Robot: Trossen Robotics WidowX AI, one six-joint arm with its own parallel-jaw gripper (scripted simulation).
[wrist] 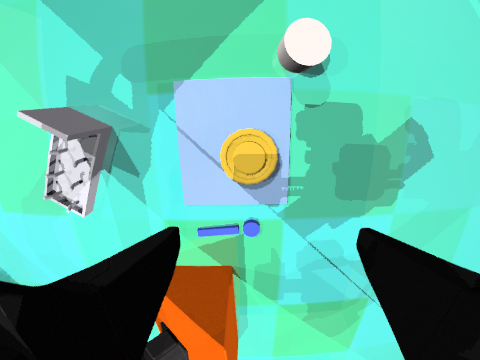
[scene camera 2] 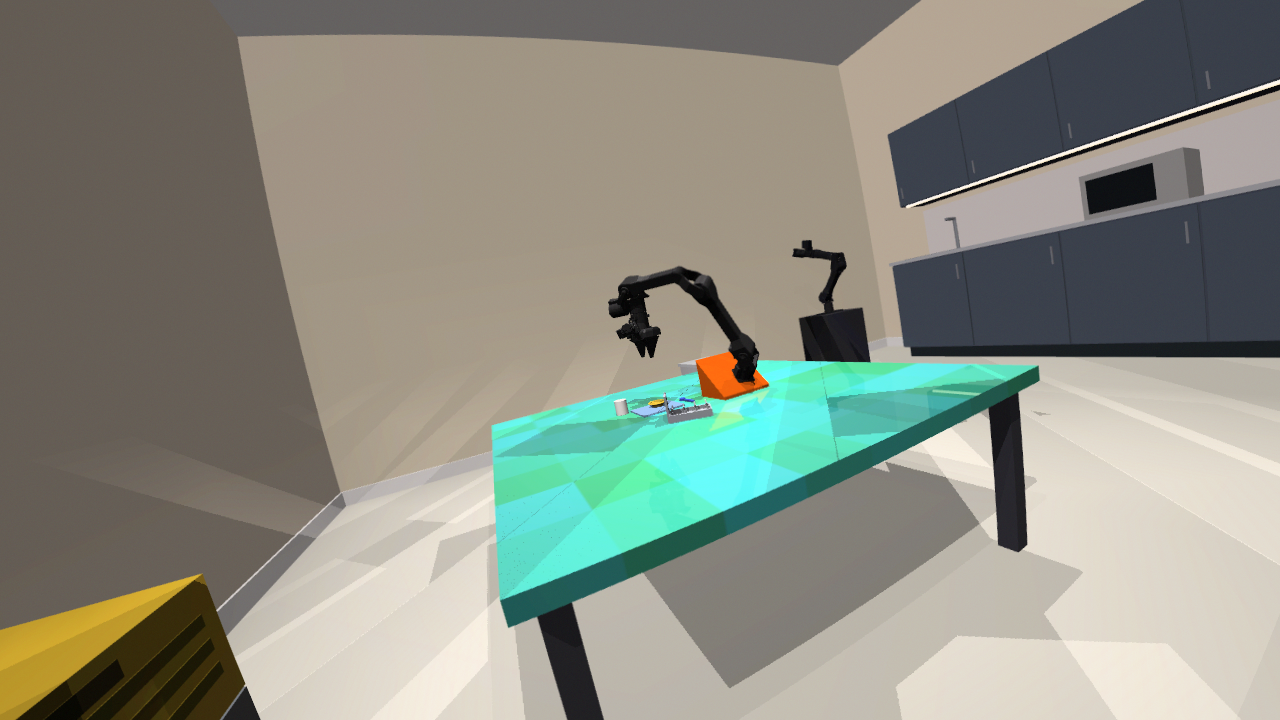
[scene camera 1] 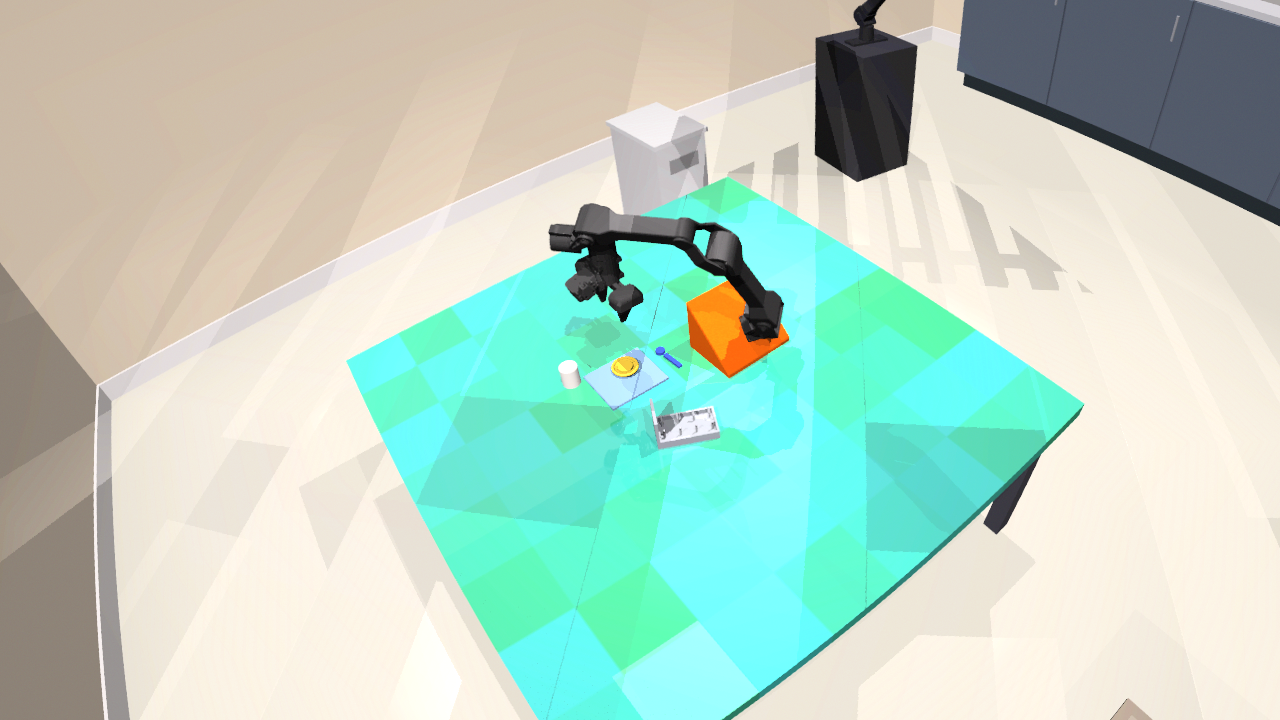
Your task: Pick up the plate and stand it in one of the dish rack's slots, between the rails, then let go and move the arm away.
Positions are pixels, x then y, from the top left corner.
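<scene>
The gripper is there in the wrist view [270,238], and a grey dish rack shows too, in the wrist view [78,143]. Scene camera 2 shows the gripper and the grey dish rack as well, and scene camera 1 shows the gripper and the rack too. On the grey dish rack, [scene camera 2: 700,411] and [scene camera 1: 703,435] are the same spot. And on the gripper, [scene camera 1: 602,295] and [scene camera 2: 642,352] are the same spot.
</scene>
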